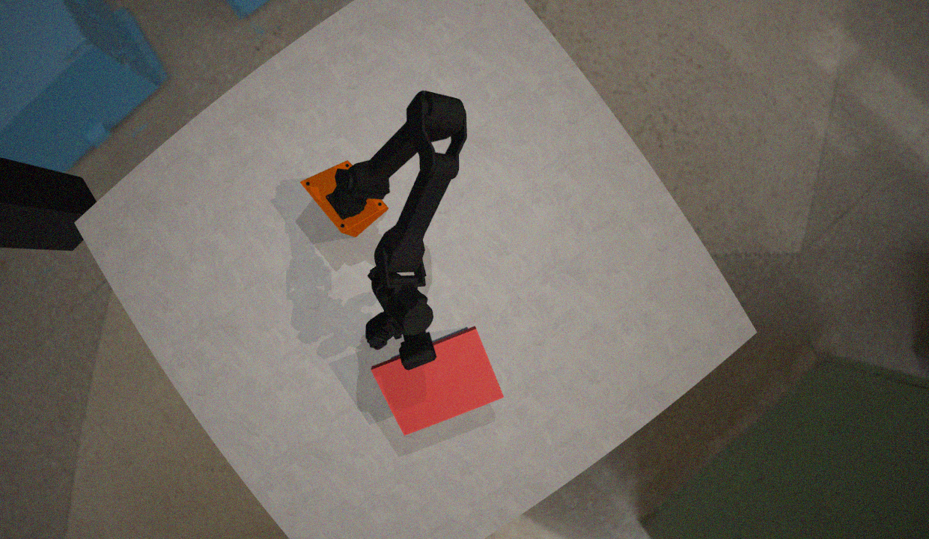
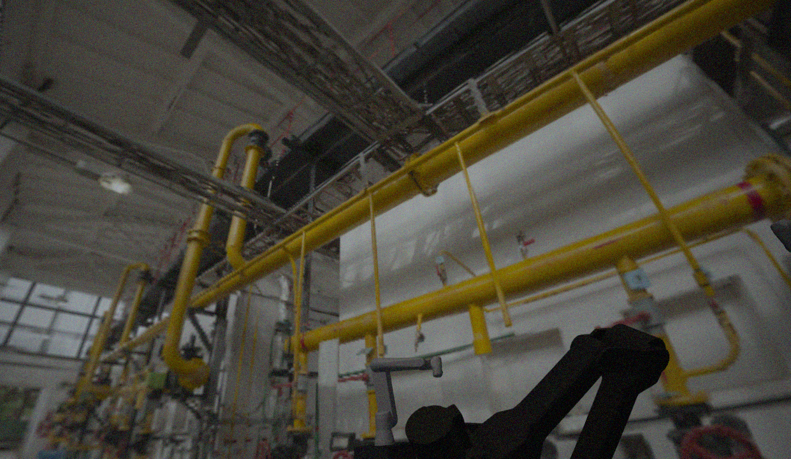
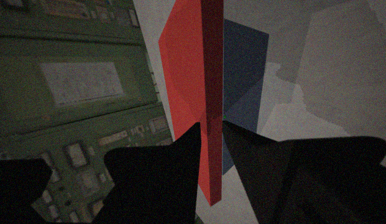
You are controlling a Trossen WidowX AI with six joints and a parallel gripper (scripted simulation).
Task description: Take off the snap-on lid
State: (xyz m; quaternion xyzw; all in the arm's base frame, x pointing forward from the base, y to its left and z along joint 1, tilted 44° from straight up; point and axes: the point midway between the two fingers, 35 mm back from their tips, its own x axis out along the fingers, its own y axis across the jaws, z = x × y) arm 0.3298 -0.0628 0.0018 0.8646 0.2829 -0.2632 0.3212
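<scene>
The red lid lies 70 mm ahead of my gripper tip, 20 mm to the right of it and 10 mm below it. From my gripper tip the other things lie so: storage box: 70 mm ahead, 20 mm to the right, 80 mm below.
</scene>
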